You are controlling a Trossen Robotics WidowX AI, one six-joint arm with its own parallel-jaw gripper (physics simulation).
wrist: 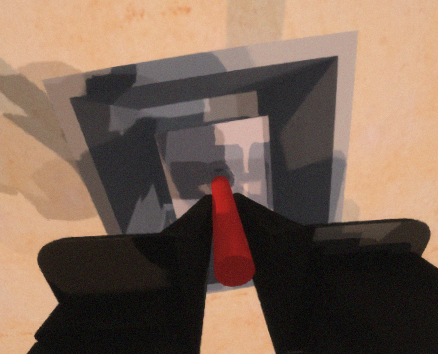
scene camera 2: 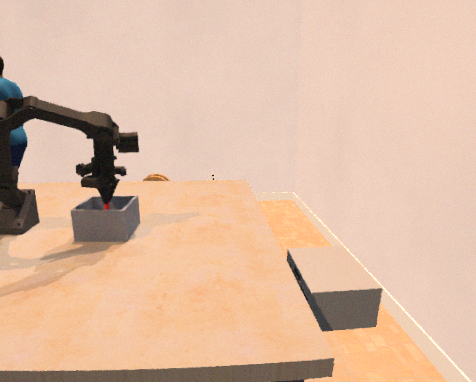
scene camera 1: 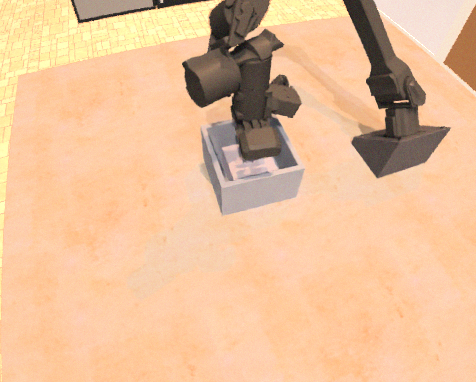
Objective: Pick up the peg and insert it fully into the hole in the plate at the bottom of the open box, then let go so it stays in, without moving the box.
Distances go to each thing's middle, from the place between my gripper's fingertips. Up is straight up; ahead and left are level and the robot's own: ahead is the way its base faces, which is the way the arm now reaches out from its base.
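There's a red peg (wrist: 233,264) sitting 20 mm above my hand, and then the grey box (scene camera 1: 251,192), that one's 50 mm below my hand.
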